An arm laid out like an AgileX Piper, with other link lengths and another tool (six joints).
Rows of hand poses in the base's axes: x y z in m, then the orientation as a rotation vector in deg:
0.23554 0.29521 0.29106 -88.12 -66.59 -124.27
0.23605 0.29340 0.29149 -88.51 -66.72 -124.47
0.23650 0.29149 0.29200 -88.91 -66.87 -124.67
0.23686 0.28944 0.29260 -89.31 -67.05 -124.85
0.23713 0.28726 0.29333 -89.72 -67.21 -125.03
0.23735 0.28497 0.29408 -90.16 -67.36 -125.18
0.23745 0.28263 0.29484 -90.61 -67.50 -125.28
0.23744 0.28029 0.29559 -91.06 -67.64 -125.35
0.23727 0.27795 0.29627 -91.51 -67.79 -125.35
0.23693 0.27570 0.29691 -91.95 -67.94 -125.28
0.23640 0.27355 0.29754 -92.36 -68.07 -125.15
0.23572 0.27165 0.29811 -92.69 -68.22 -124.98
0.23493 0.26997 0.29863 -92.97 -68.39 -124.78
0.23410 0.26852 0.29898 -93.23 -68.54 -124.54
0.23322 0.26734 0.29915 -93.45 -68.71 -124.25
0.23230 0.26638 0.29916 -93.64 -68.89 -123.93
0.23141 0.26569 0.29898 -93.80 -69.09 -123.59
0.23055 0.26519 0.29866 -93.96 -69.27 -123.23
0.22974 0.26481 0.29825 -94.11 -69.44 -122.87
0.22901 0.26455 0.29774 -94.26 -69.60 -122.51
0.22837 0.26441 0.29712 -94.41 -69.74 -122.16
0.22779 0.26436 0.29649 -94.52 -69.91 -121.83
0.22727 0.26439 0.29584 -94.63 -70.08 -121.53
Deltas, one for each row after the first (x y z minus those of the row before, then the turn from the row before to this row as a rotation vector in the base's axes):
0.00051 -0.00181 0.00043 -0.24 -0.04 -0.36
0.00045 -0.00191 0.00051 -0.26 -0.04 -0.36
0.00036 -0.00205 0.00060 -0.28 -0.03 -0.35
0.00027 -0.00218 0.00073 -0.27 -0.02 -0.35
0.00022 -0.00229 0.00075 -0.27 0.00 -0.36
0.00010 -0.00234 0.00076 -0.26 0.04 -0.33
-0.00001 -0.00234 0.00075 -0.26 0.06 -0.32
-0.00017 -0.00234 0.00068 -0.26 0.10 -0.28
-0.00034 -0.00225 0.00064 -0.25 0.14 -0.23
-0.00053 -0.00215 0.00063 -0.22 0.17 -0.18
-0.00068 -0.00190 0.00057 -0.20 0.17 -0.10
-0.00079 -0.00168 0.00052 -0.19 0.17 -0.05
-0.00083 -0.00145 0.00035 -0.17 0.20 -0.02
-0.00088 -0.00118 0.00017 -0.16 0.21 0.04
-0.00092 -0.00096 0.00001 -0.16 0.22 0.07
-0.00089 -0.00069 -0.00018 -0.16 0.22 0.10
-0.00086 -0.00050 -0.00032 -0.14 0.24 0.11
-0.00081 -0.00038 -0.00041 -0.13 0.24 0.12
-0.00073 -0.00026 -0.00051 -0.13 0.24 0.12
-0.00064 -0.00014 -0.00062 -0.12 0.24 0.11
-0.00058 -0.00005 -0.00063 -0.12 0.21 0.13
-0.00052 0.00003 -0.00065 -0.13 0.19 0.11

